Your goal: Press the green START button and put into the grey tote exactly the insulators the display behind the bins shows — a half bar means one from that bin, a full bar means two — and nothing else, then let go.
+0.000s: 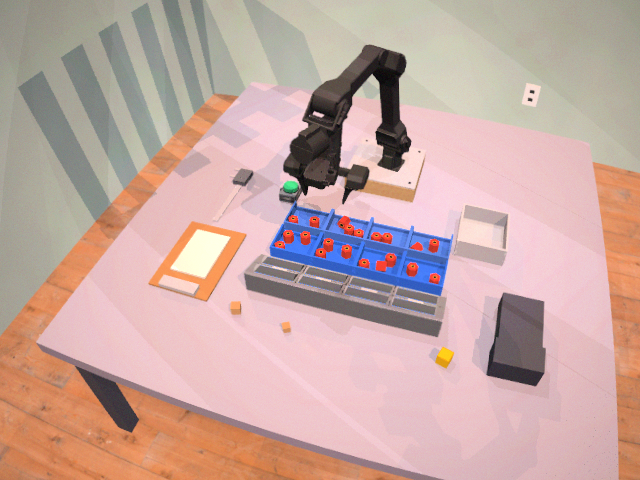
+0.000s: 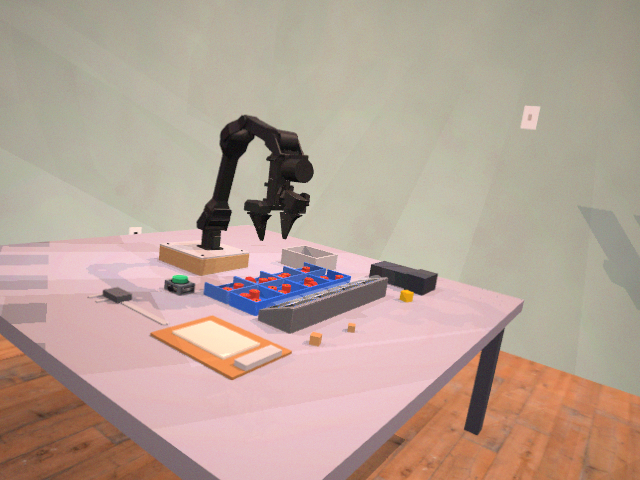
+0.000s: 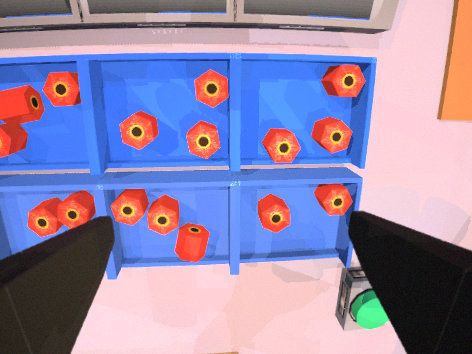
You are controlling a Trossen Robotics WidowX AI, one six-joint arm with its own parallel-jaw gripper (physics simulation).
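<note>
The green START button [image 1: 290, 186] [image 2: 179, 279] [image 3: 369, 310] sits on a dark box beside the bins. The blue bins [image 1: 310, 260] [image 2: 240, 304] [image 3: 235, 115] stand in two rows of four, each holding red insulators such as one upright insulator [image 1: 306, 237] [image 2: 253, 294] [image 3: 138, 130]; some lie tipped. My gripper [image 1: 325, 198] [image 2: 272, 238] [image 3: 233, 225] is open and empty, above the robot-side row near the button. The grey tote [image 1: 478, 251] [image 2: 294, 258] stands beside the bins; no insulators show in it. The display [image 1: 341, 303] [image 2: 338, 304] has grey windows; I cannot read any bars.
A black block [image 1: 519, 330] [image 2: 403, 277] and a yellow cube [image 1: 444, 357] [image 2: 406, 296] lie past the display's end. Small orange cubes [image 1: 235, 307] [image 2: 315, 338] lie behind it. An orange clipboard [image 1: 160, 268] [image 2: 170, 335] and a dark plug-like piece [image 1: 242, 176] [image 2: 117, 294] lie at the button side.
</note>
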